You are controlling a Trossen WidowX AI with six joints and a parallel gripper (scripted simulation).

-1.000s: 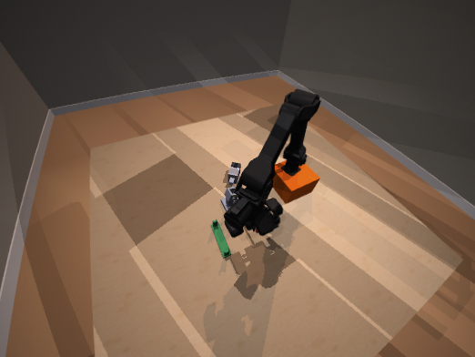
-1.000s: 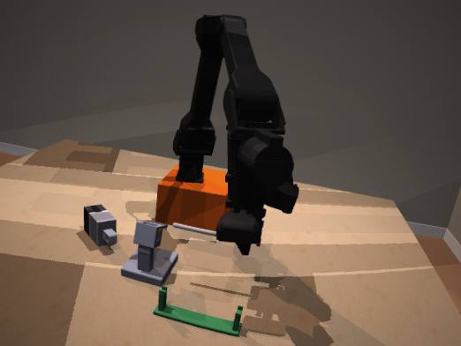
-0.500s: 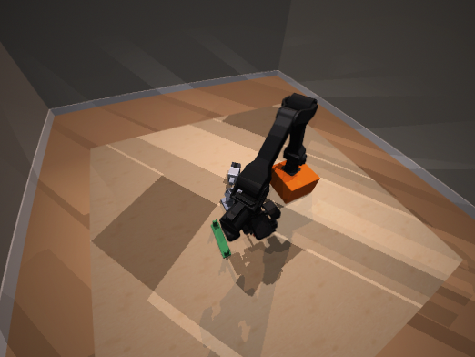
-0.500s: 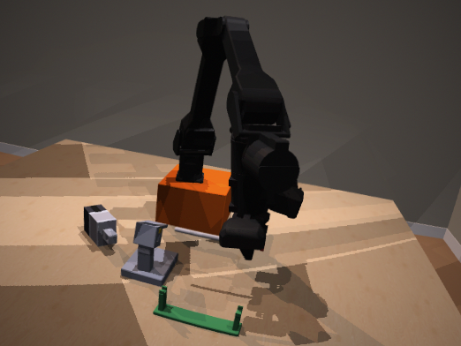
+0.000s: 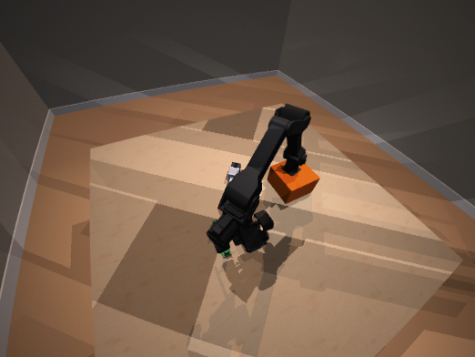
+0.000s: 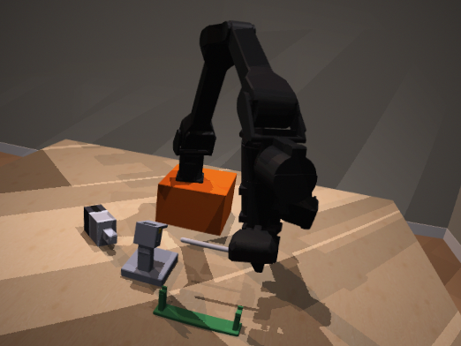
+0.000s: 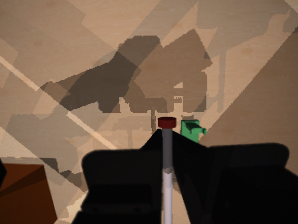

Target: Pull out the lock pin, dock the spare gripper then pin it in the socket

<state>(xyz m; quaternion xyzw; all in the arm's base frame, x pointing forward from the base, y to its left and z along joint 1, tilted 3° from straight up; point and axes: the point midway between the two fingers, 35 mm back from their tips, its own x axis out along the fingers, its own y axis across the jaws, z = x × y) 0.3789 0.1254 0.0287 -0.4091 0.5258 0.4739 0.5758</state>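
Now: gripper tip 90 mm to the left of the green rack, 70 mm above it and 40 mm short of it. From my gripper tip the other things lie so: socket: 180 mm to the right, 100 mm behind, 40 mm below; then spare gripper: 300 mm to the right, 190 mm behind, 60 mm below.
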